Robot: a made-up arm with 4 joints. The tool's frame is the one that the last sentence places.
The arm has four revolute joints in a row. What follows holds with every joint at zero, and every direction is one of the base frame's.
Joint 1 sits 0.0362 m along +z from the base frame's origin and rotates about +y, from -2.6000 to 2.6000 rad.
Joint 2 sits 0.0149 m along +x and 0.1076 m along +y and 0.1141 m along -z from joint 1 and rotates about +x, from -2.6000 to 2.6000 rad.
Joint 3 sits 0.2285 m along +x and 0.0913 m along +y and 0.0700 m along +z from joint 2 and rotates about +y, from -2.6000 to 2.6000 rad.
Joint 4 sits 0.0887 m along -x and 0.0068 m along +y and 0.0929 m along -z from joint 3 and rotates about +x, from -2.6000 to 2.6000 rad.
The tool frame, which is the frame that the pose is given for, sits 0.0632 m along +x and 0.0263 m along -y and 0.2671 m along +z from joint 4; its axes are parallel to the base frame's.
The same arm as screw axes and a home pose.
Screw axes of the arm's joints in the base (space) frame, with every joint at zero. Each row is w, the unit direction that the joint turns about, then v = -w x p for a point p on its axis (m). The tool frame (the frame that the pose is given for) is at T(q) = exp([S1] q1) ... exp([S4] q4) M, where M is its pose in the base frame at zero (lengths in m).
S1: w 0 1 0 v -0.0362 0 0
S2: w 1 0 0 v 0 -0.0779 -0.1076
S3: w 0 1 0 v 0.0079 0 0.2434
S4: w 1 0 0 v 0 -0.1008 -0.2057
M: xyz 0.2179 0.1794 0.1663 (m) rpy 0 0 0 (deg, as in URDF)
Joint limits (deg, base to tool): -148.97..148.97 -148.97..148.97 -148.97..148.97 -148.97..148.97

